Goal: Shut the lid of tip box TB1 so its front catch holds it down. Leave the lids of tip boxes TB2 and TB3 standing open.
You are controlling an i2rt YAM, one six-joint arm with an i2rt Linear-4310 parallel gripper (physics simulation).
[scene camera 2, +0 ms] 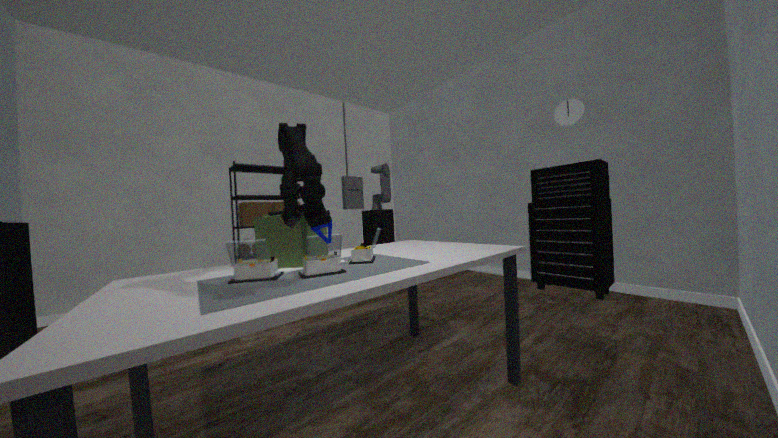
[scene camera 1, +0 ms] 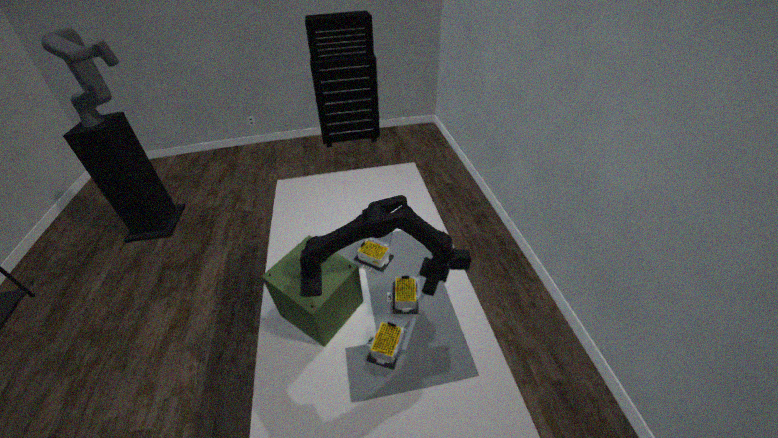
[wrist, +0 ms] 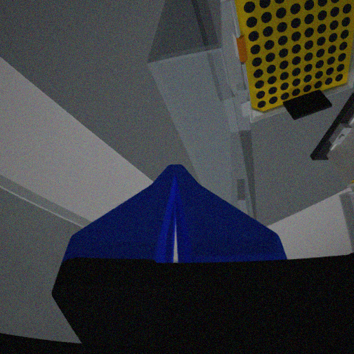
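Where they show: gripper, fingertip midpoint: (scene camera 2: pixel 329 242); arm's base, origin of the base link: (scene camera 1: pixel 311 271).
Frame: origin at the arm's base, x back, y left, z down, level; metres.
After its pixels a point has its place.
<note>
Three white tip boxes with yellow racks stand on the grey mat: a near one (scene camera 1: pixel 386 341) (scene camera 2: pixel 255 270), a middle one (scene camera 1: pixel 405 292) (scene camera 2: pixel 322 265) and a far one (scene camera 1: pixel 374 251) (scene camera 2: pixel 361 254). I cannot read which is TB1. Clear lids stand open at the near box (scene camera 2: pixel 246 250) {x -0.302, y -0.246, z 0.130 m}, the middle box (scene camera 2: pixel 334 244) {x -0.426, y 0.012, z 0.132 m} and the far box (scene camera 2: pixel 376 235) {x -0.337, y 0.254, z 0.124 m}. My gripper (scene camera 1: pixel 429 292) {x -0.443, y -0.014, z 0.122 m} (scene camera 2: pixel 328 240) {x -0.443, y -0.014, z 0.122 m} (wrist: pixel 175 175) is shut and empty, above and beside the middle box. In the wrist view a clear lid (wrist: pixel 187 107) stands just beyond the fingertips, left of a yellow rack (wrist: pixel 300 50); contact is unclear.
A green block (scene camera 1: pixel 326 304) {x -0.045, y -0.123, z 0.035 m} (scene camera 2: pixel 280 239) {x -0.084, y -0.082, z 0.119 m} stands under the arm's base, beside the boxes. The grey mat (scene camera 1: pixel 454 361) {x -0.461, y -0.312, z 0.242 m} (scene camera 2: pixel 217 301) {x -0.447, y -0.341, z 0.242 m} lies on the white table (scene camera 1: pixel 304 201) {x 0.094, y 0.744, z 0.245 m} (scene camera 2: pixel 81 331) {x -0.460, y -0.582, z 0.245 m}. Part of another box (wrist: pixel 332 145) shows at the right of the wrist view.
</note>
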